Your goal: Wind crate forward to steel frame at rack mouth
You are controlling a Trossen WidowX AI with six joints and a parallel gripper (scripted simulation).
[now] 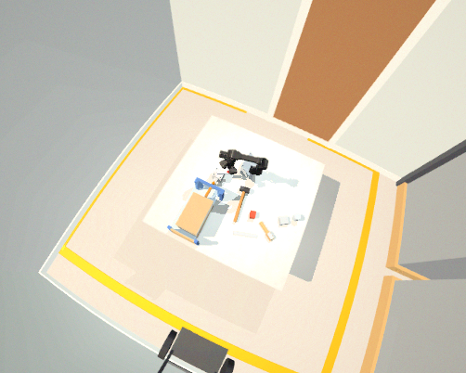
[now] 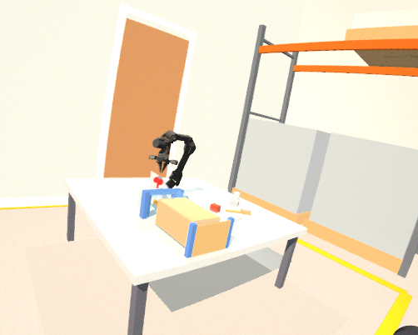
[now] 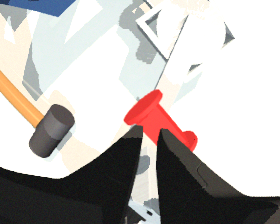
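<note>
Right now my gripper tip is 3 cm past the red grip, 1 cm to the right of it and 8 cm above it. Round my gripper tip: winch 9 cm to the right, 18 cm below; winch handle 1 cm behind, 3 cm to the right, 11 cm below; cubby 41 cm ahead, 12 cm to the right, 14 cm below.
</note>
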